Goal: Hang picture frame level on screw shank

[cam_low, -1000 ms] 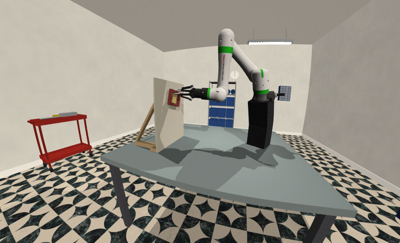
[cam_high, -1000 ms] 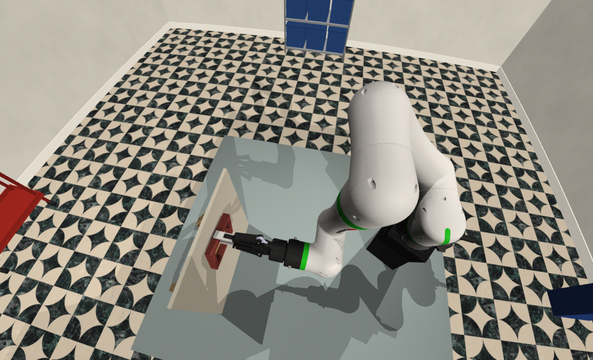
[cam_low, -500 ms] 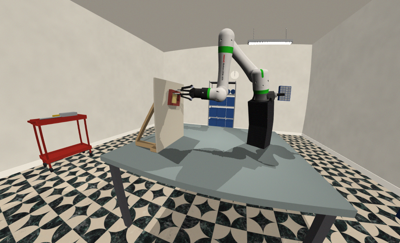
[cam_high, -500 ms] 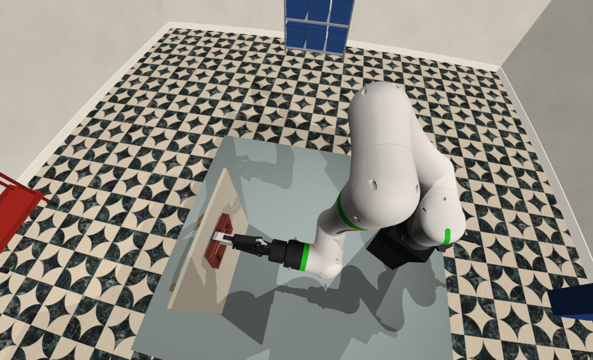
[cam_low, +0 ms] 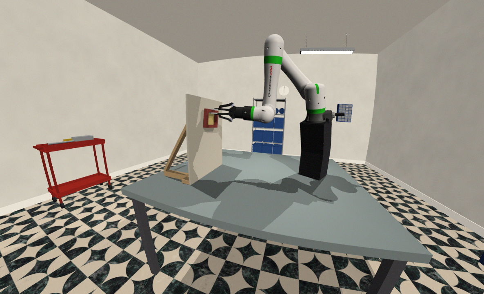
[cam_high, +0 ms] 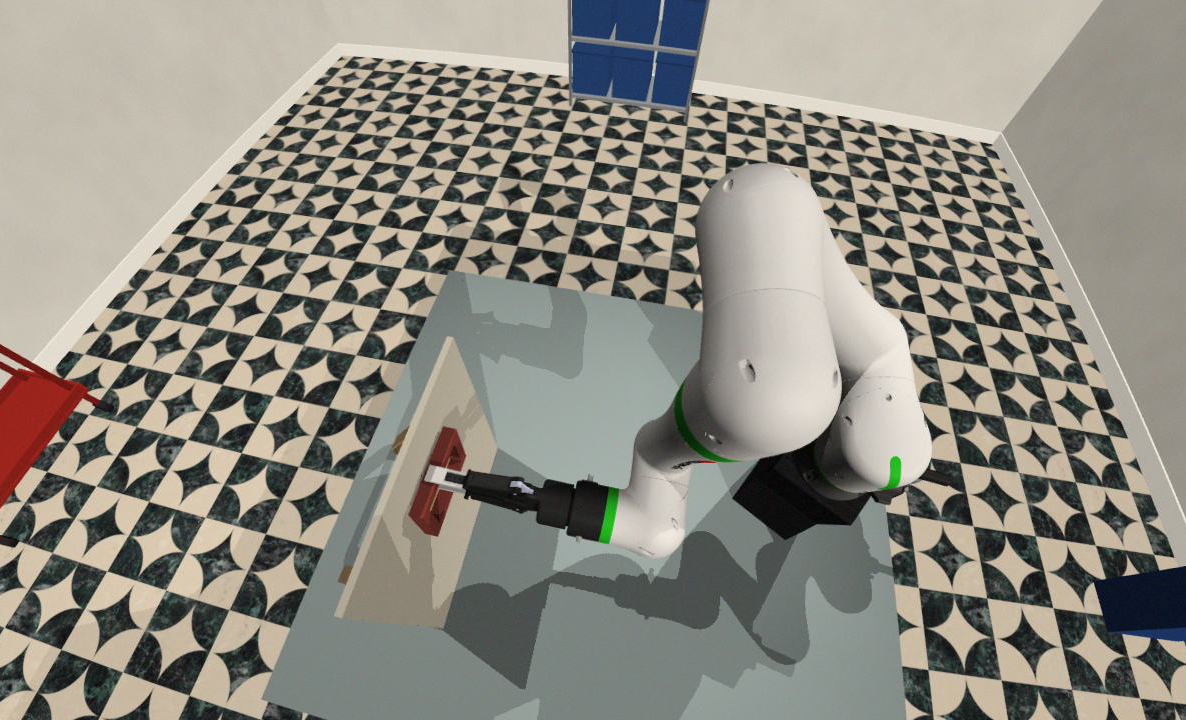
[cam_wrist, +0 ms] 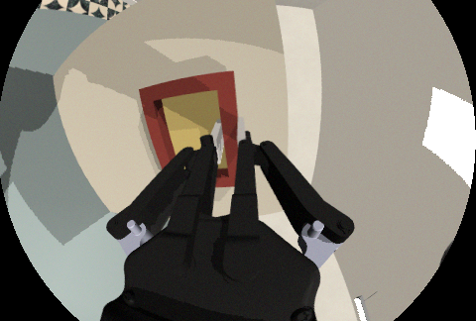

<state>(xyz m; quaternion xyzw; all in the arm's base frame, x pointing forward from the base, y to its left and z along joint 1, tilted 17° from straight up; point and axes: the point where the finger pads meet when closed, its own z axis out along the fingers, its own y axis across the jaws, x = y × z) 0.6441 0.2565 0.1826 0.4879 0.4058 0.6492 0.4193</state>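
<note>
Right now my hand is 4 cm short of the red picture frame and 5 cm above it. Round my hand: beige board (5 cm ahead, 1 cm to the left, 18 cm below).
</note>
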